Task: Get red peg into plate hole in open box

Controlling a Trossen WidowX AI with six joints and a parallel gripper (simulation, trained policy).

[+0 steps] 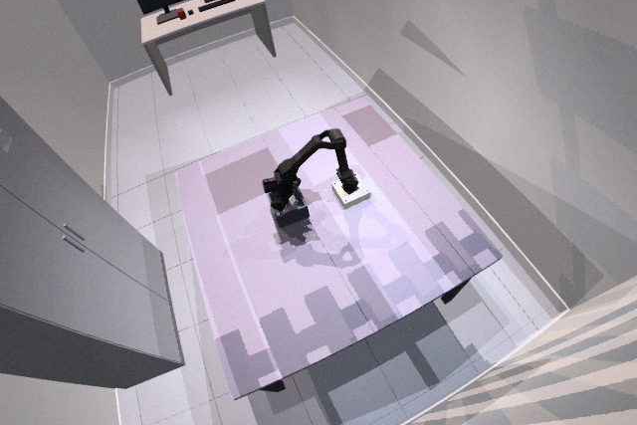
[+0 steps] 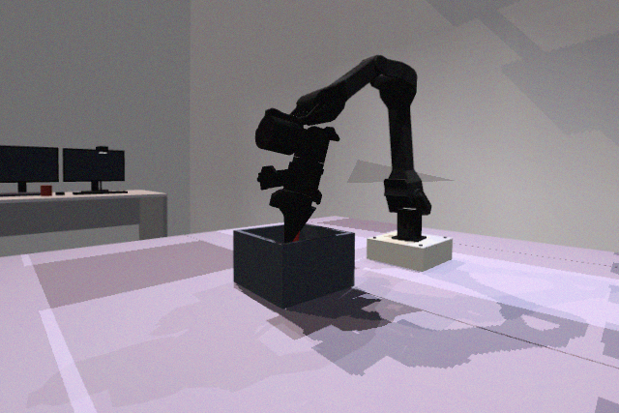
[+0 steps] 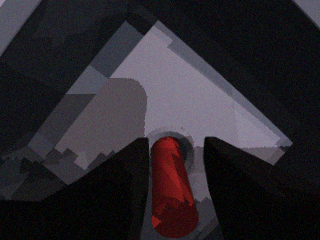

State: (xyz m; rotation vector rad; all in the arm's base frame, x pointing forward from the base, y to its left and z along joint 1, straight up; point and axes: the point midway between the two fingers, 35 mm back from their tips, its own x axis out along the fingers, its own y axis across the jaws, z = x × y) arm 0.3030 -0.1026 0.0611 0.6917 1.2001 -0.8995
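The red peg lies 10 mm behind my gripper tip and 10 mm to the left of it. Round my gripper tip: dark box 10 mm to the left, 50 mm below; plate 10 mm to the left, 30 mm below.
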